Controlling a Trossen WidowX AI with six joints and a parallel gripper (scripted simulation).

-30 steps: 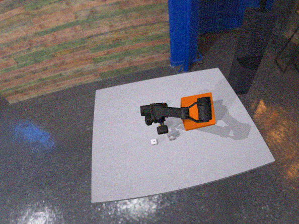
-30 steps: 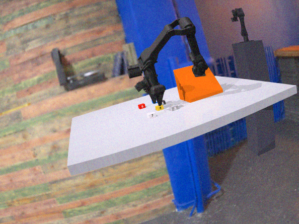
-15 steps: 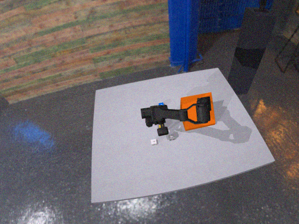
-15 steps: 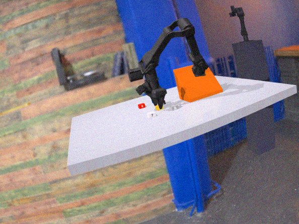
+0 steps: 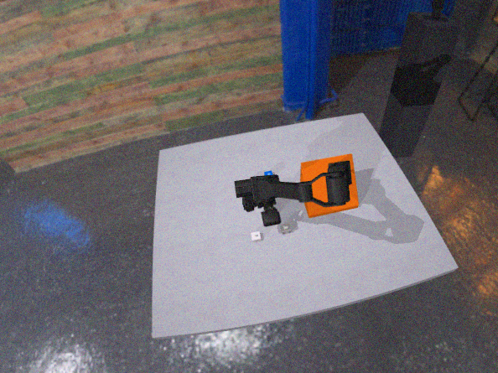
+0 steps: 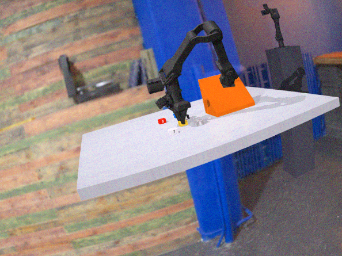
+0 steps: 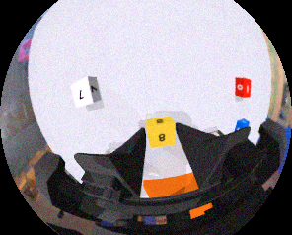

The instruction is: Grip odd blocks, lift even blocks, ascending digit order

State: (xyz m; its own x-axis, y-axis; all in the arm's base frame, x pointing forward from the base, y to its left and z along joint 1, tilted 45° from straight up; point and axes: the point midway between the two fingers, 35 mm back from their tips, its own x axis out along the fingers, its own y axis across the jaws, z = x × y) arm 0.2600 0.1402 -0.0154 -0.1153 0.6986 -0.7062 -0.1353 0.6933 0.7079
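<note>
The grey block lies 7 cm to the left of my gripper tip and 6 cm behind it. From my gripper tip the other things lie so: yellow block: 1 cm behind; white block: 9 cm to the left, 5 cm ahead; black block: 10 cm to the right, 3 cm behind.
</note>
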